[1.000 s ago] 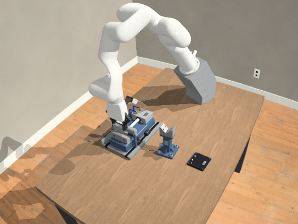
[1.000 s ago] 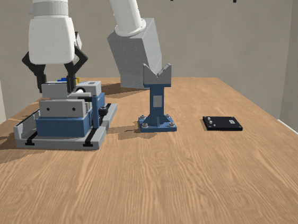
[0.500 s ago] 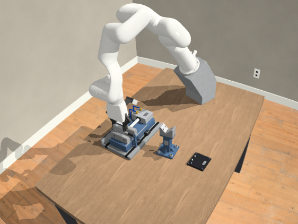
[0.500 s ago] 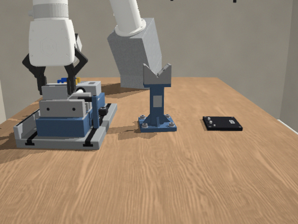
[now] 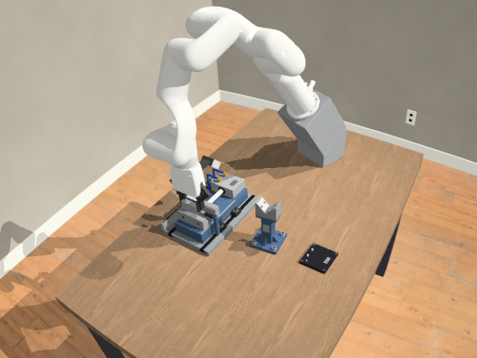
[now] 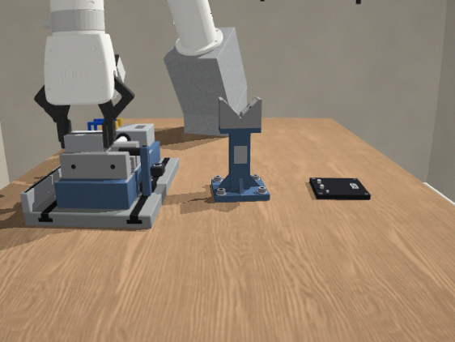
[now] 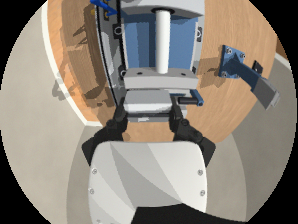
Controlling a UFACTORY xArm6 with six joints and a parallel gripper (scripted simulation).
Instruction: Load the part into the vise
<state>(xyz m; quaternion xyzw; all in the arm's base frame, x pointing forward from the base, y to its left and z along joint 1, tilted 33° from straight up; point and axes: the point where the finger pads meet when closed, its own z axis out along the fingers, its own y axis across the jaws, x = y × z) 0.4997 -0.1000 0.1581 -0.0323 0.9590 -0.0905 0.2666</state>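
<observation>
Right now the fixed jaw is 3 cm ahead of my hand, 2 cm to the left of it and 4 cm below it. From my hand the other things lie so: black stop rod: 7 cm to the left, 2 cm below; part: right at my hand; moving jaw: 3 cm behind, 2 cm to the left, 4 cm below.
</observation>
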